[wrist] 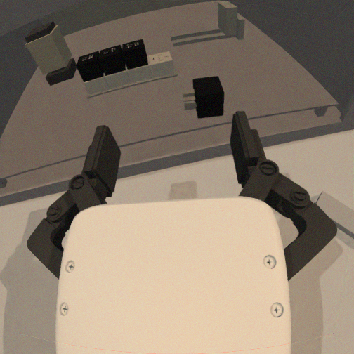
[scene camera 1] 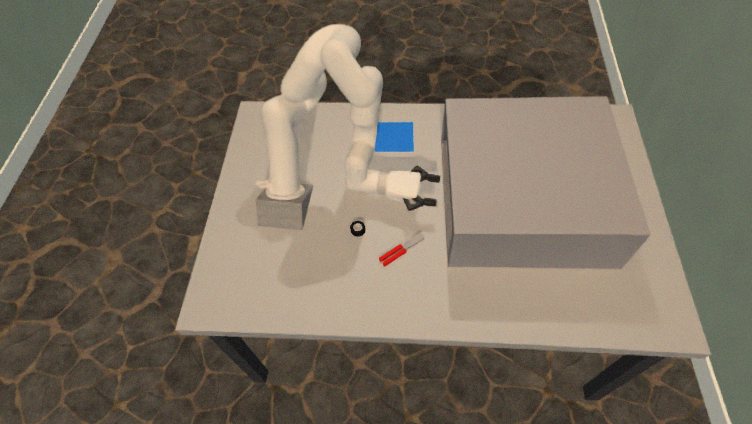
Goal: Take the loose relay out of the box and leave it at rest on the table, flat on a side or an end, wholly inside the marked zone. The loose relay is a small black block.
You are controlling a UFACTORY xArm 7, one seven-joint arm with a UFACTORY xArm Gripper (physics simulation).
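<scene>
The loose relay, a small black block with pale prongs pointing left, lies on the floor of the grey box. In scene camera 1 the box hides it. My gripper is open and empty at the box's open side. In the wrist view the relay is beyond the fingertips, between their lines and nearer the right finger. A blue rectangle on the table, partly beside the arm, looks like the marked zone; I cannot tell whether it is flat or raised.
Inside the box, three black relays sit in a row with a pale socket at their right. A pale block is at left, a bracket at back right. Red-handled pliers and a black ring lie on the table.
</scene>
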